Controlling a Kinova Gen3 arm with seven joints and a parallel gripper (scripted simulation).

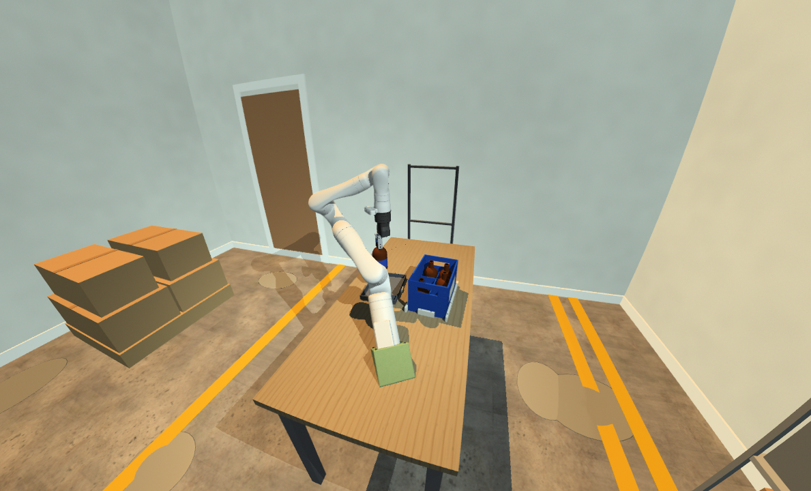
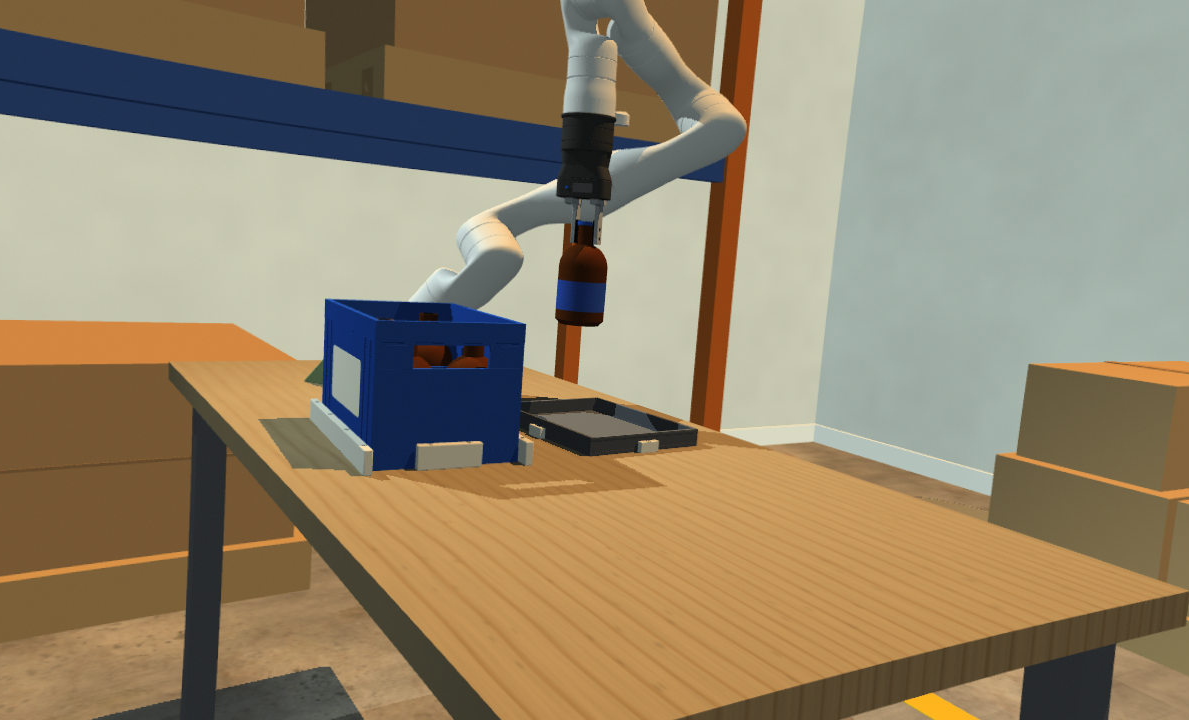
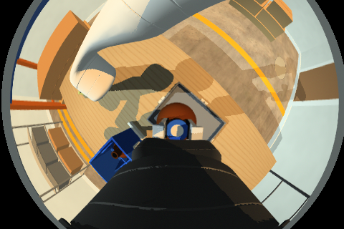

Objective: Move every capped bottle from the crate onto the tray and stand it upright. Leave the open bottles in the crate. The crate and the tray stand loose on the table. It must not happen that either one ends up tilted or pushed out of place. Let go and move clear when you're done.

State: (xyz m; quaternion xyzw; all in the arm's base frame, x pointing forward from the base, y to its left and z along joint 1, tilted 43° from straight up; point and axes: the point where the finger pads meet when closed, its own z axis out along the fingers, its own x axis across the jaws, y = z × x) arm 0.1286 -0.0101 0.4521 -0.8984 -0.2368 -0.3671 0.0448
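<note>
Right now the brown capped bottle is 6 cm below my hand. The rest, counted from my hand: dark tray 5 cm ahead, 28 cm below; then blue crate 2 cm ahead, 27 cm to the right, 21 cm below.
</note>
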